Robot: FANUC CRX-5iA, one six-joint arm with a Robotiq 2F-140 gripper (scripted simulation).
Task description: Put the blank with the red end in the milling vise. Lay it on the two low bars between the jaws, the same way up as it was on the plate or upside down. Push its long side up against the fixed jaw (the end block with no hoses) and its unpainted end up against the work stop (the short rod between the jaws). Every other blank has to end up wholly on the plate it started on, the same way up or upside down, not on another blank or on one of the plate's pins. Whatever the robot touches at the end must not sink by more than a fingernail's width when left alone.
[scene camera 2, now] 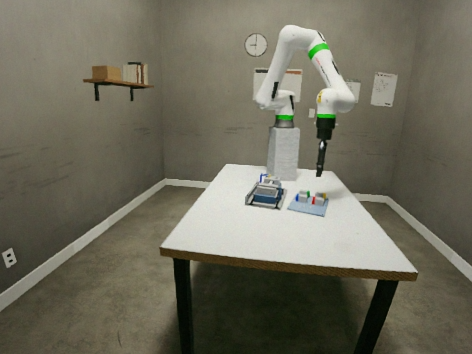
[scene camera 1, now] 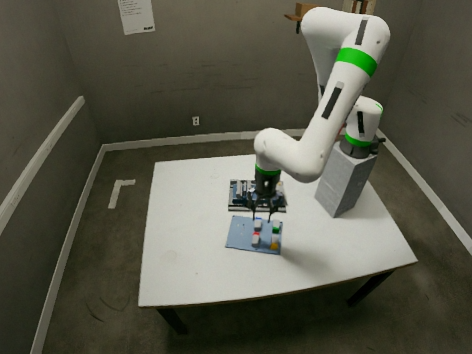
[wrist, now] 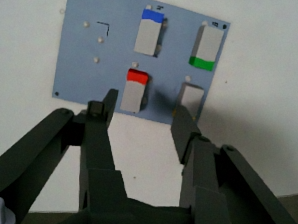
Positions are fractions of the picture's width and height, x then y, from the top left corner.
I see my gripper (wrist: 0.49,0.49), a red-ended blank (wrist: 0.46,0.36), a green-ended blank (wrist: 0.70,0.18), a blue-ended blank (wrist: 0.51,0.11) and a plate (scene camera 1: 0.50,0.68).
The plate also shows in the wrist view (wrist: 0.26,0.35).
